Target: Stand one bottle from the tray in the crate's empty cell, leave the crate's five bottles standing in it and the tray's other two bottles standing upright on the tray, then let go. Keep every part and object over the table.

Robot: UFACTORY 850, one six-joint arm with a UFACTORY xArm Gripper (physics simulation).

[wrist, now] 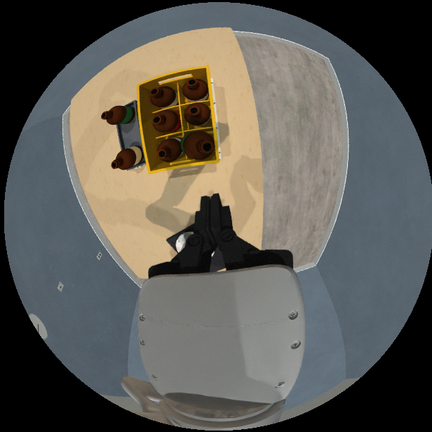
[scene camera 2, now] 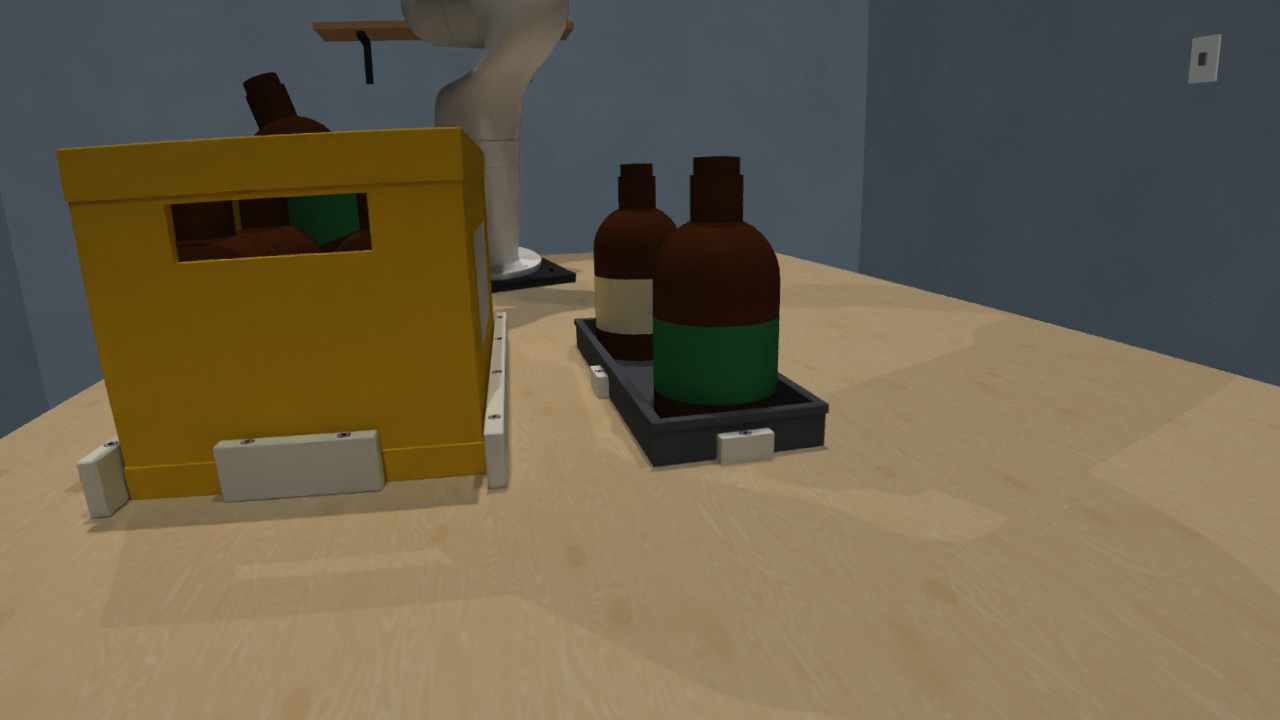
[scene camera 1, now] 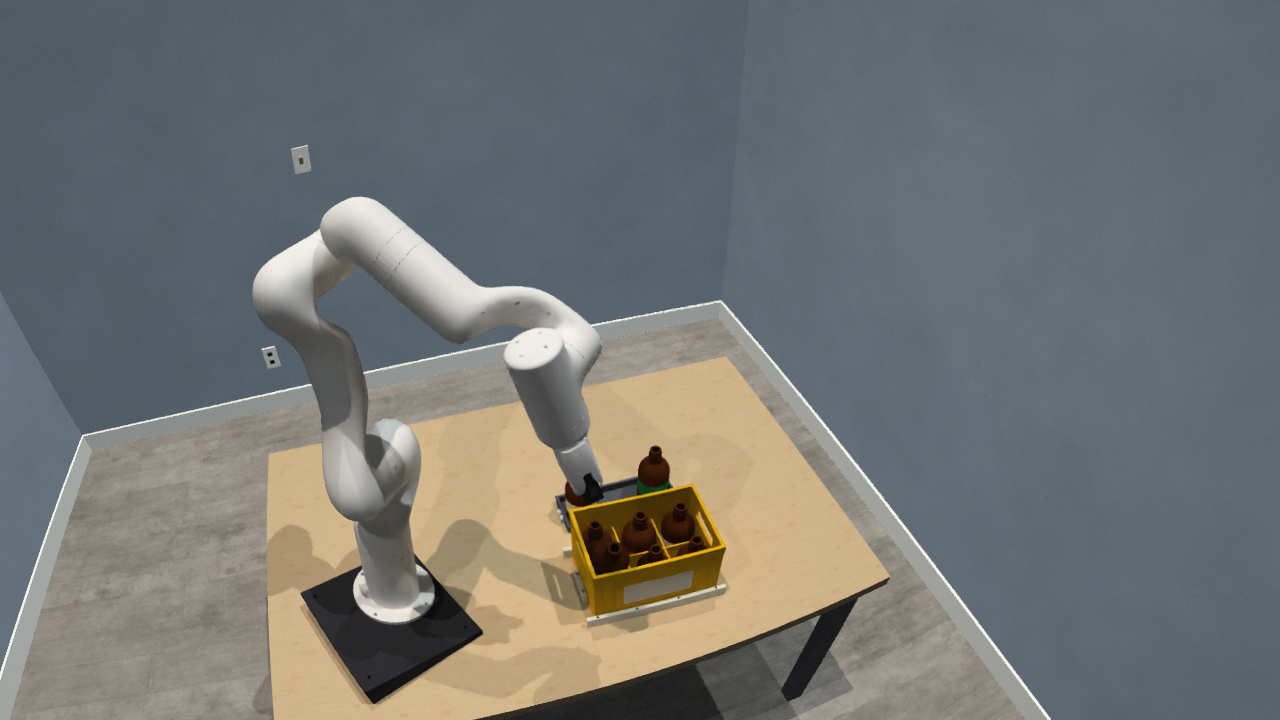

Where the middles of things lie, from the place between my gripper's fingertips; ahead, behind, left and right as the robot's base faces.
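Labels:
My gripper's sitting 24 cm above the green-banded brown bottle (scene camera 2: pixel 329 219), 3 cm to the right of it and 5 cm short of it. There's a green-label bottle (scene camera 2: pixel 716 279) that's well ahead of my hand, well to the left of it and well below it. And the cream-label bottle (scene camera 2: pixel 627 242) is a good way ahead of my hand, far to the left of it and far below it.

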